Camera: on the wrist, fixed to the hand. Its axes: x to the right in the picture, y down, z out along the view.
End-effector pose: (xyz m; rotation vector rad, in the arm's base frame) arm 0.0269 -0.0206 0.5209 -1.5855 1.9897 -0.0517
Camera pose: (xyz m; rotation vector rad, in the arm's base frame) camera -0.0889 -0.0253 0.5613 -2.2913 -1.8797 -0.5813
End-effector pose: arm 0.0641 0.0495 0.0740 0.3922 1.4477 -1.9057
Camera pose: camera 0.1068 0.1204 -0.0167 1.4952 -0.3009 0.8082
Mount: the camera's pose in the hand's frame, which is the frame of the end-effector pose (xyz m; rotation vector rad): 0.0010 0.0851 -0.0885 -0.0965 -0.4011 -3.0977
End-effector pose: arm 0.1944 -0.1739 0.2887 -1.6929 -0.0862 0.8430
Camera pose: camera 0.2140 -0.2729 0.2187 0.1537 -2.1013 -1.2633
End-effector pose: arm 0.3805 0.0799 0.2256 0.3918 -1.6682 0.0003
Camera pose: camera 0.4440 0.1797 0.2584 -2.1206 -0.2422 2.0714
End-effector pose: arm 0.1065 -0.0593 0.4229 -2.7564 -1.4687 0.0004
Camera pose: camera 0.1785 -0.1073 0.5100 -1.3655 2.6201 -0.2670
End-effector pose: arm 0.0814 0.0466 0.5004 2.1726 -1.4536 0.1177
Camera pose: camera 0.0252 0.0621 0.6084 1.6826 2.3725 -1.1813
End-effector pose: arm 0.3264 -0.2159 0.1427 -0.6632 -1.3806 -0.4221
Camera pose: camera 0.4475 -0.2096 0.1234 -1.5249 1.0355 1.8238
